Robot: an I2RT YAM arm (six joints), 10 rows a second.
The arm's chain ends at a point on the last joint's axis. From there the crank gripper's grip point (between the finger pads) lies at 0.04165 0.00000 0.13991 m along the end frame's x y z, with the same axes.
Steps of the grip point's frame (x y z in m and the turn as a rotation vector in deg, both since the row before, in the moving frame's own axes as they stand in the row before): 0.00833, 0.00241, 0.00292, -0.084, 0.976, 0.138; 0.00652, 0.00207, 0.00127, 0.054, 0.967, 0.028; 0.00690, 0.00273, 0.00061, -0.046, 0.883, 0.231; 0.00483, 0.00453, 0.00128, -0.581, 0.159, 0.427; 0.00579, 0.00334, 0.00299, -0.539, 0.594, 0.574; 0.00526, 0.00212, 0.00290, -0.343, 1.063, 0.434
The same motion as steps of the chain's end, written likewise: 0.00595, 0.00210, 0.00365, -0.084, 0.976, 0.138; 0.00416, 0.00218, 0.00199, 0.054, 0.967, 0.028; 0.00475, 0.00245, 0.00127, -0.046, 0.883, 0.231; 0.00445, 0.00280, 0.00140, -0.581, 0.159, 0.427; 0.00435, 0.00160, 0.00344, -0.539, 0.594, 0.574; 0.00268, 0.00096, 0.00370, -0.343, 1.063, 0.434
